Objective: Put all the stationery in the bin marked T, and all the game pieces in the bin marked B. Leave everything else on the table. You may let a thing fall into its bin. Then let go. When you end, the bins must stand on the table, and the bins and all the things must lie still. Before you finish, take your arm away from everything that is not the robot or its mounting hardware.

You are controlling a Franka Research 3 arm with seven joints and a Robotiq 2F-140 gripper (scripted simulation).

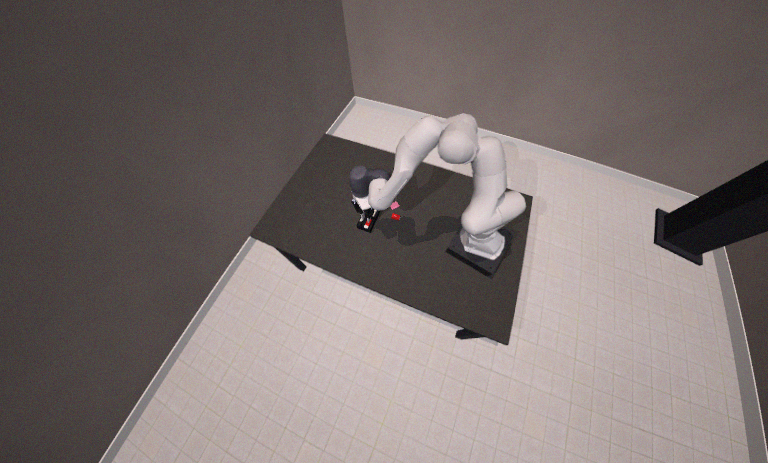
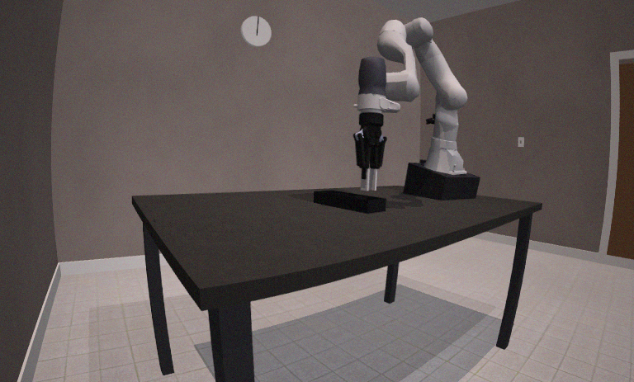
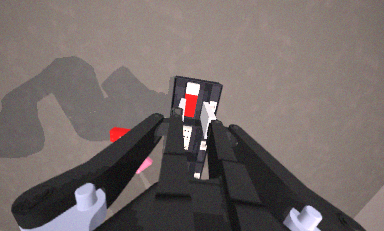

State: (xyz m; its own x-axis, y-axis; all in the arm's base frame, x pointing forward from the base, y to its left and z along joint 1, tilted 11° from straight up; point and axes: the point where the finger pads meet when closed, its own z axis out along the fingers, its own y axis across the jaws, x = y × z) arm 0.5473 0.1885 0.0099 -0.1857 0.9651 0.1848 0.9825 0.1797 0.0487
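The pink block is 7 cm behind my hand, 19 cm to the right of it and 9 cm below it. From my hand the other things lie so: red-and-white eraser: 1 cm behind, 1 cm to the left, 8 cm below; then black bin row: 2 cm ahead, 8 cm to the right, 8 cm below.
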